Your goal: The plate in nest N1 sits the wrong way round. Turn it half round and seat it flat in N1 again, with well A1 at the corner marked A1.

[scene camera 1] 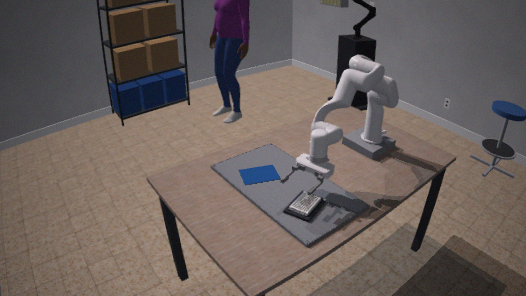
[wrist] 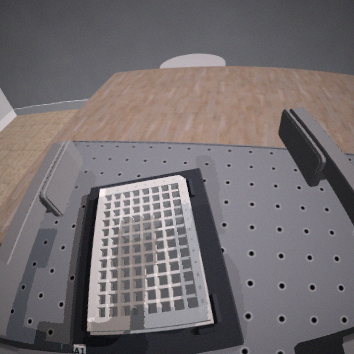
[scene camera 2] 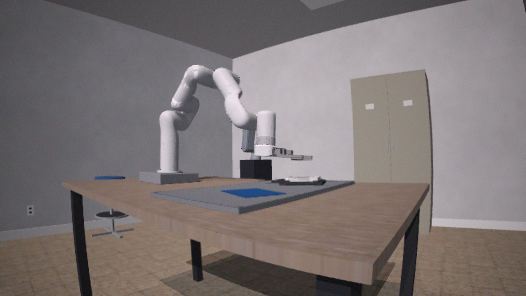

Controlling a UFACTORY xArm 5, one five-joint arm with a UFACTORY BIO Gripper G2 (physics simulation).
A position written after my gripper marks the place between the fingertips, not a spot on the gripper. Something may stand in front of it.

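My gripper (wrist: 175, 133) is visible, as is a white well plate (wrist: 146, 274).
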